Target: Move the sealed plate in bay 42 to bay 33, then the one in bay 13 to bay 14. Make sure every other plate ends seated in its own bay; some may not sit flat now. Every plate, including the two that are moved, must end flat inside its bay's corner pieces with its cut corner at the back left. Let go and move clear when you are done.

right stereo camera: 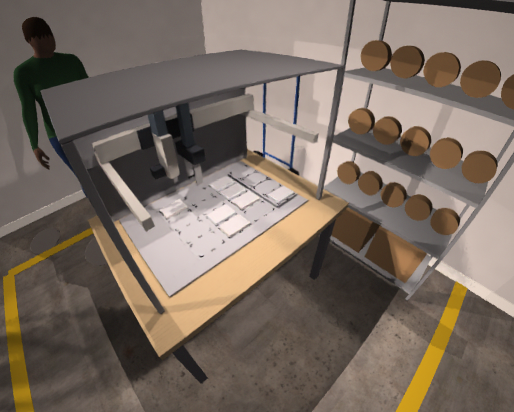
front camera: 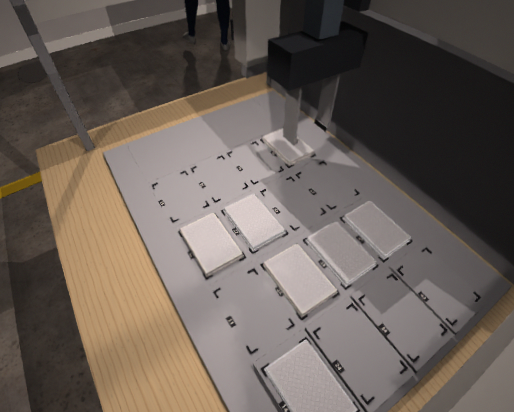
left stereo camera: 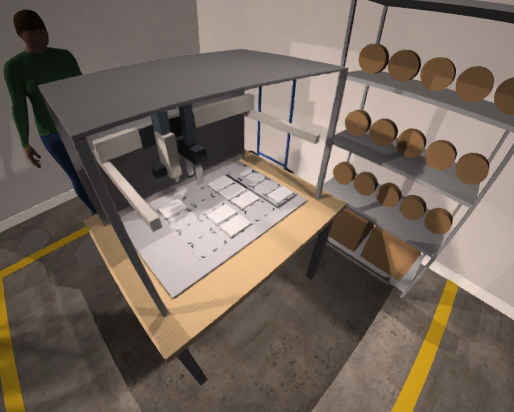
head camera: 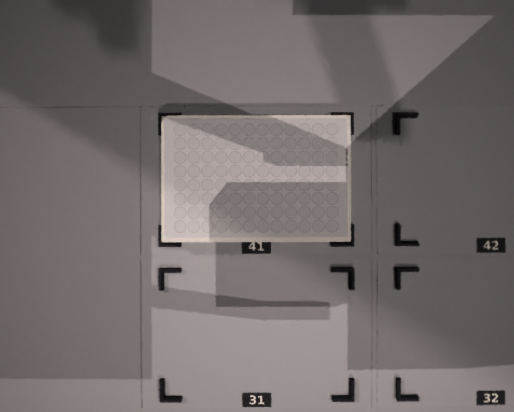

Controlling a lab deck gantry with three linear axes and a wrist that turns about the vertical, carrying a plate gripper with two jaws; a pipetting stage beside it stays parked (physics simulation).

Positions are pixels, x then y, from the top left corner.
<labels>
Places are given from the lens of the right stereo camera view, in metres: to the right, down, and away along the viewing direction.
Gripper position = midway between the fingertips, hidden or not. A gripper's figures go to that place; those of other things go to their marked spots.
gripper (right stereo camera: 195, 180): -0.31, -0.13, 1.20
back wall (right stereo camera: 134, 168): -0.62, -0.19, 1.16
</labels>
